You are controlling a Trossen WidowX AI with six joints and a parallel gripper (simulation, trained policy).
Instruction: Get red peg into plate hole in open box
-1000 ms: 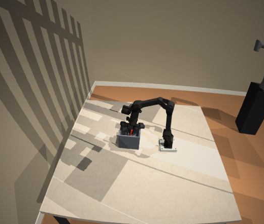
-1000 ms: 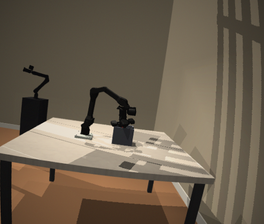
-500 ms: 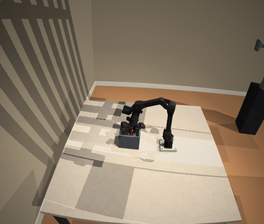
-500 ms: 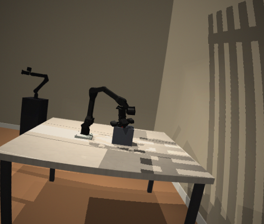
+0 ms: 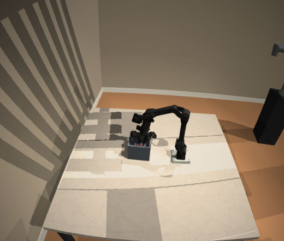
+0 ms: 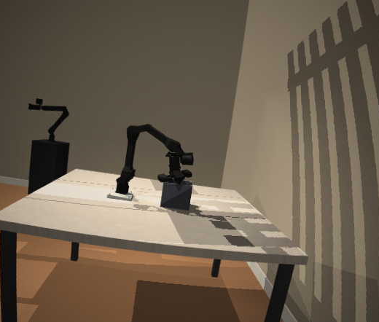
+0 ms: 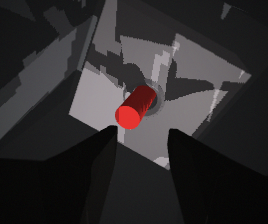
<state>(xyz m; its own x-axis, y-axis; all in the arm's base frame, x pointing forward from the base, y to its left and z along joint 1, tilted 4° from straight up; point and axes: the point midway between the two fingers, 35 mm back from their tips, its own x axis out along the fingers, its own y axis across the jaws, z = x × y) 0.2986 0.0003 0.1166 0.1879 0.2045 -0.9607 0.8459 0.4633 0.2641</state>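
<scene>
My gripper tip is 30 mm above the red peg. The rest, counted from my gripper tip: grey plate (40 mm below, 10 mm ahead).
</scene>
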